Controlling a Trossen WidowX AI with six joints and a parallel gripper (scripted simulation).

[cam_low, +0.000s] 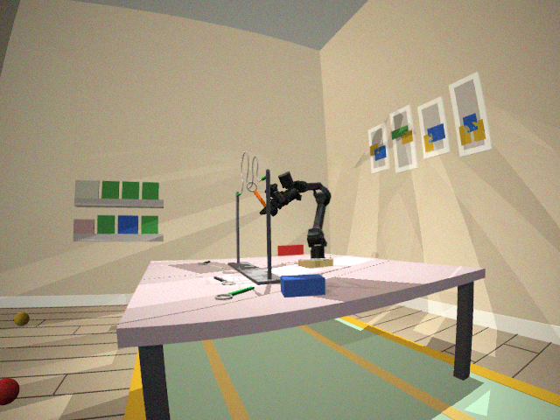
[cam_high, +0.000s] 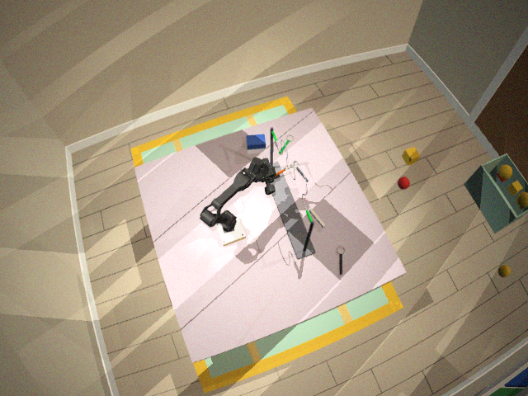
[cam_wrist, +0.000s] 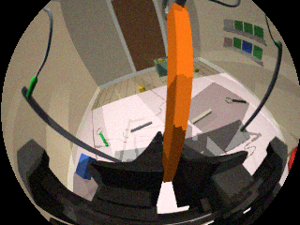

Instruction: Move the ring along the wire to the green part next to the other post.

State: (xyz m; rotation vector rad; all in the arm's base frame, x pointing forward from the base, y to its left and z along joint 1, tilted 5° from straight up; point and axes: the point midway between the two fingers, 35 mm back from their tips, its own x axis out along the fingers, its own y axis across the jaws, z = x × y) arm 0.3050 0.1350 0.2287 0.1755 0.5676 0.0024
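Now: the orange-handled ring 90 mm above my gripper tip, 20 mm to the right of it and 10 mm ahead of it. The rest, counted from my gripper tip: white stick 260 mm below, 190 mm ahead, 180 mm to the right; blue block 420 mm to the left, 240 mm below, 30 mm behind; green-handled ring 380 mm to the left, 260 mm below, 170 mm ahead.
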